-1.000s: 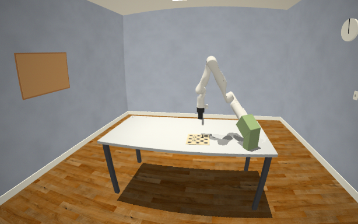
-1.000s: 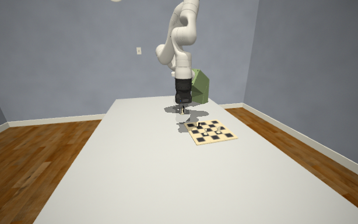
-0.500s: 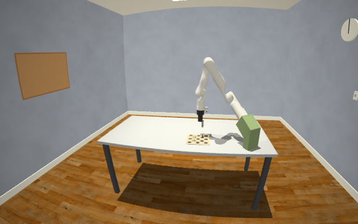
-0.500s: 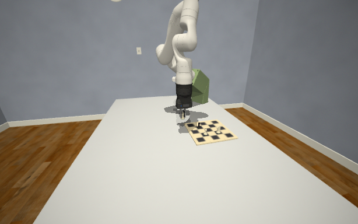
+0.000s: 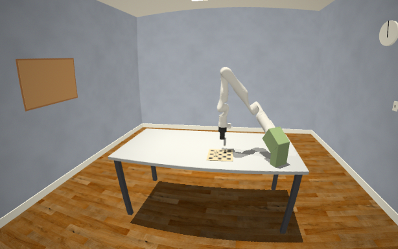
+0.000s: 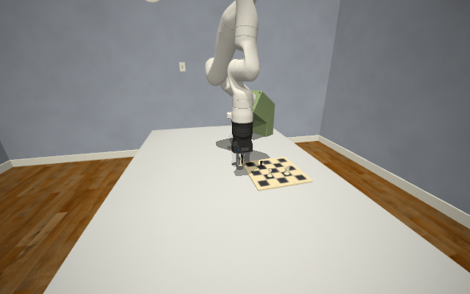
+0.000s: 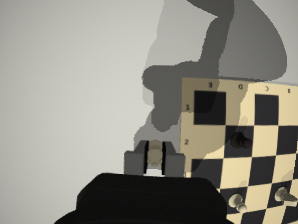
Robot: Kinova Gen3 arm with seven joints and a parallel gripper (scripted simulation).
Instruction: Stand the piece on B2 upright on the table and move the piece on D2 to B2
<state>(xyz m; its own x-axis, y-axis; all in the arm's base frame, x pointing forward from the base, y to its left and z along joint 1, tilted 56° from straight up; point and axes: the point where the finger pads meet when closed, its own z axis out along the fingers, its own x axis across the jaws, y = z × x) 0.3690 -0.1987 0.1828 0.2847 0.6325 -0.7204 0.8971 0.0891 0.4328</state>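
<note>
Right now the black piece is 90 mm to the left of my hand, 40 mm below it and 20 mm ahead of it. From my hand the other things lie so: small chessboard: 120 mm to the left, 70 mm ahead, 60 mm below; then pale piece: 10 mm below.
</note>
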